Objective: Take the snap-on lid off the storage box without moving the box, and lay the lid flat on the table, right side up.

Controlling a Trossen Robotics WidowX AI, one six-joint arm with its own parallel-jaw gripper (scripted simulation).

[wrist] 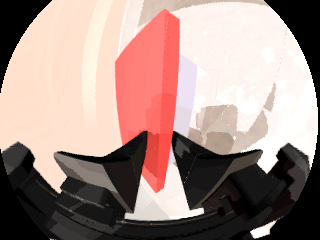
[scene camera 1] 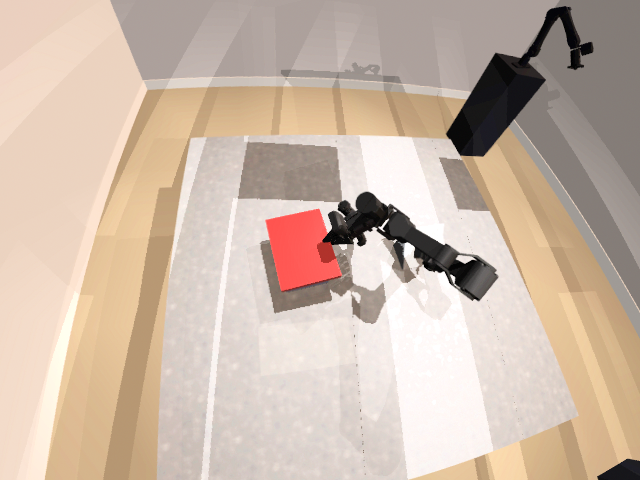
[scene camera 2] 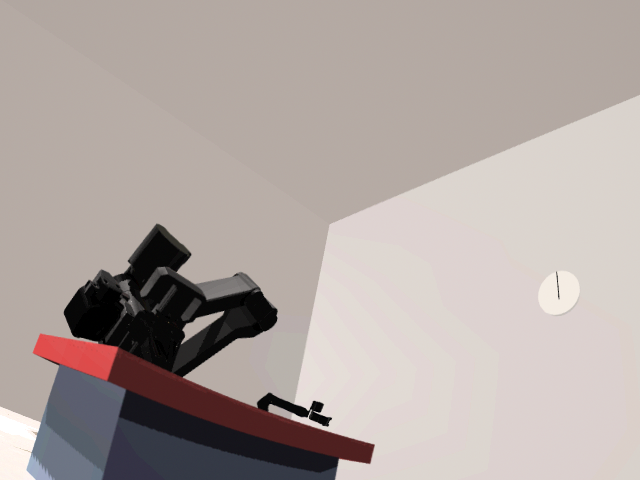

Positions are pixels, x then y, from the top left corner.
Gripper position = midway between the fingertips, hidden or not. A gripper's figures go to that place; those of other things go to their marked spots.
Labels:
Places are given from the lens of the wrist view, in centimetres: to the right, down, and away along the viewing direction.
my gripper (wrist: pixel 159 134): 0, 2, 10
red lid (wrist: pixel 146 73): -1, -4, 7

